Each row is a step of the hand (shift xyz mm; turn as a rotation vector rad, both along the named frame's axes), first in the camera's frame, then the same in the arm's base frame.
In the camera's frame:
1: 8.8 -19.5 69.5 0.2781 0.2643 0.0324
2: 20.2 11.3 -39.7 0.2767 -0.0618 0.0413
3: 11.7 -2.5 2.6 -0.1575 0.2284 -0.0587
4: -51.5 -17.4 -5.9 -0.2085 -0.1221 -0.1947
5: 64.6 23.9 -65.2 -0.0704 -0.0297 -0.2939
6: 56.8 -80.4 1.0 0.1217 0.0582 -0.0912
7: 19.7 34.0 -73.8 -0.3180 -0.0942 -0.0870
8: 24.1 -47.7 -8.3 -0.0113 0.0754 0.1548
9: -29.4 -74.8 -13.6 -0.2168 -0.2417 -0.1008
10: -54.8 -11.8 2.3 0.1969 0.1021 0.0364
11: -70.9 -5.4 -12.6 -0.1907 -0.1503 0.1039
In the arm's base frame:
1: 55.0 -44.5 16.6 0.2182 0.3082 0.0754
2: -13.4 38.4 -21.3 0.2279 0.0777 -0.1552
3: 10.2 2.9 -6.1 -0.1570 0.1072 0.2104
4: -40.8 -35.3 8.9 -0.2835 -0.0913 -0.0871
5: 0.5 82.9 -46.1 -0.2550 0.0938 -0.1356
6: 42.5 -27.0 -84.6 0.0228 0.1491 -0.0615
7: -37.8 71.3 -21.8 -0.2872 -0.1831 0.0391
8: 12.1 -16.4 -50.1 0.0988 -0.0329 0.1376
9: -29.5 -59.7 -47.0 -0.2223 -0.2262 -0.1225
10: -37.5 -37.3 18.6 0.1650 0.1526 -0.0013
11: -59.5 -33.5 23.4 -0.0621 -0.2544 0.0340

